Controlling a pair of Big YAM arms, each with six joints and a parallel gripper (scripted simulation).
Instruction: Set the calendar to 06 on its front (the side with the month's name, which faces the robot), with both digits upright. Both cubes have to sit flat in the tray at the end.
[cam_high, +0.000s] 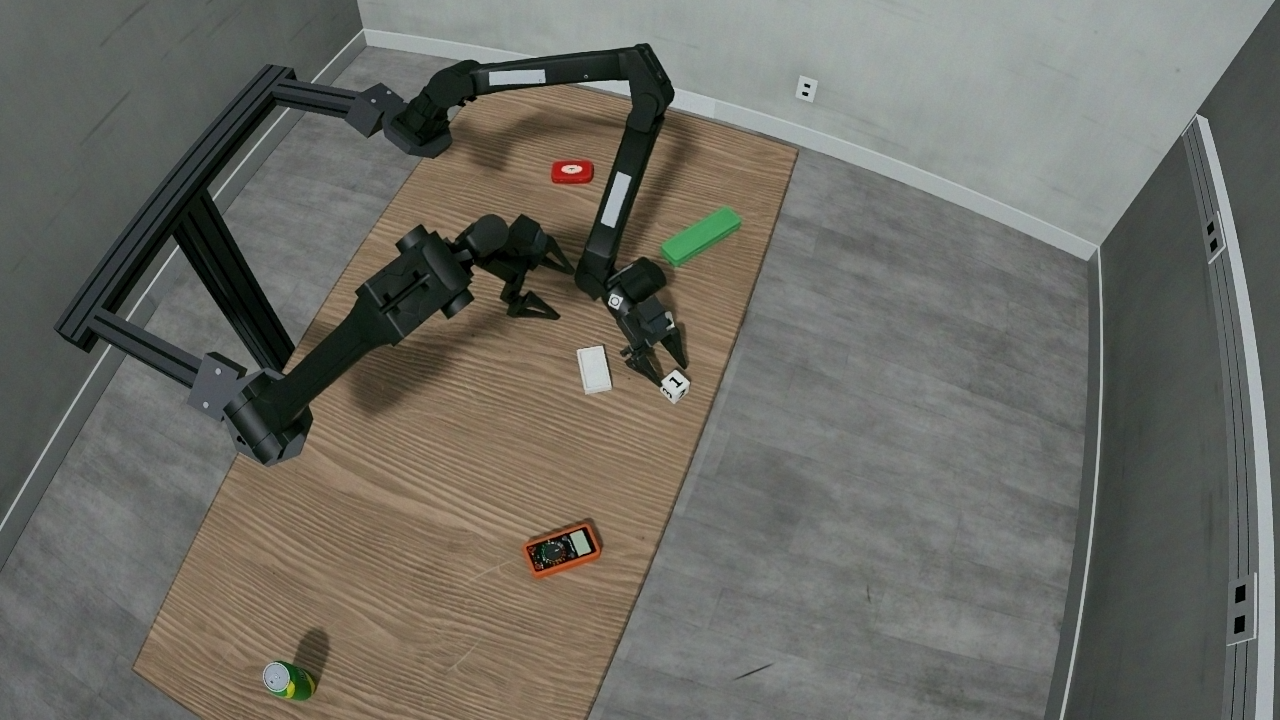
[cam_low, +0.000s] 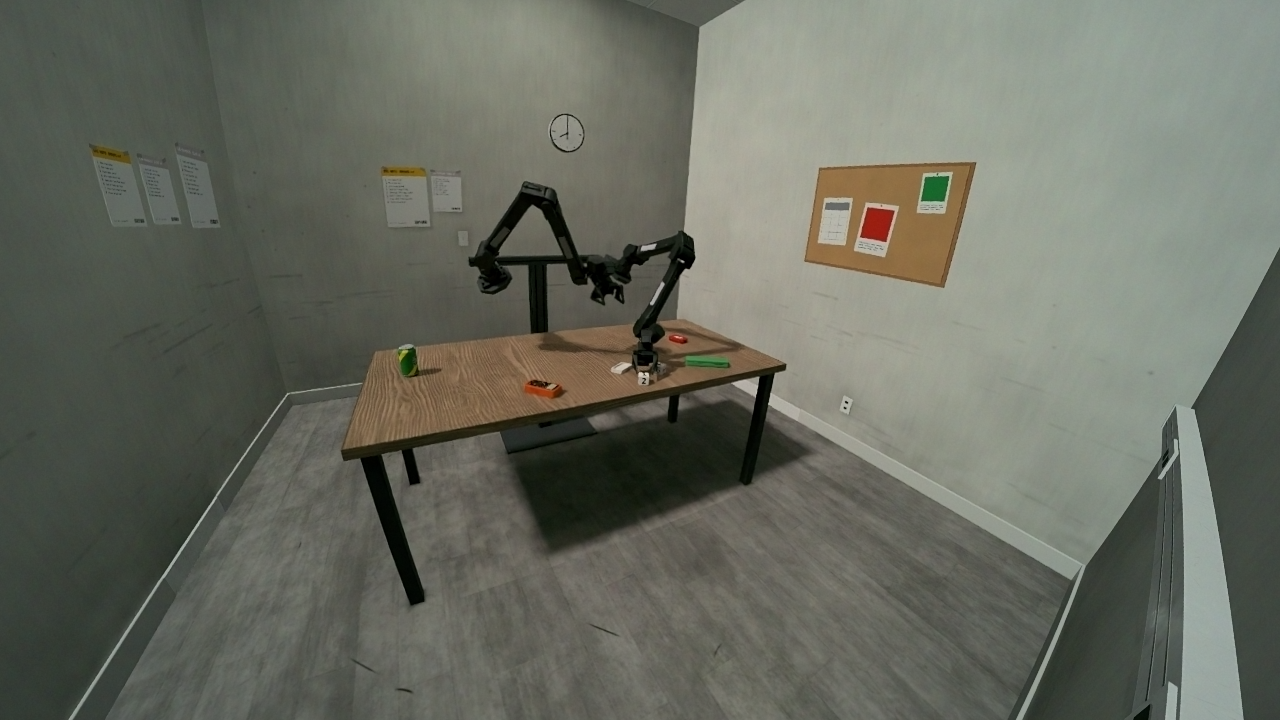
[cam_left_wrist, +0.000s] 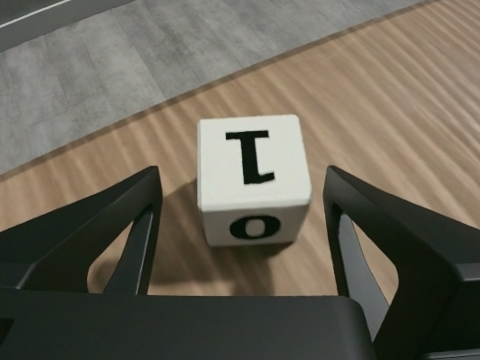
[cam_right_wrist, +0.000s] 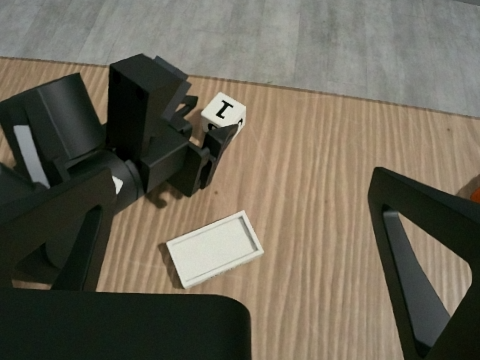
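My left gripper is now 15 cm past the white tray, 1 cm to the left of it and 3 cm above it. Also, from my left hand: orange multimeter: 11 cm behind, 39 cm to the right, 3 cm below; then red case: 34 cm behind, 48 cm to the left, 3 cm below.
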